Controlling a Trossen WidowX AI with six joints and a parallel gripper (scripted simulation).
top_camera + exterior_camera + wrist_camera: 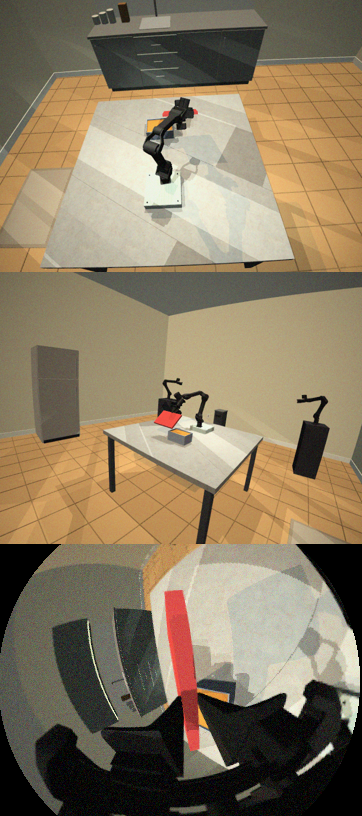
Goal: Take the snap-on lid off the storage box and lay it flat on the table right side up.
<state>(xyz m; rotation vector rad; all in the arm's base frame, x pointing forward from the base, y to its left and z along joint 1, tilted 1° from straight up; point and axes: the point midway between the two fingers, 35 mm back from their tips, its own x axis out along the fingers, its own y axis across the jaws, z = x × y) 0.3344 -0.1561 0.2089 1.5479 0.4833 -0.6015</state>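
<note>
My gripper tip is 7 cm short of the red lid, 5 cm above it and 1 cm to the left of it. From my gripper tip the other things lie so: grey storage box 19 cm below, 15 cm to the left, 7 cm ahead.
</note>
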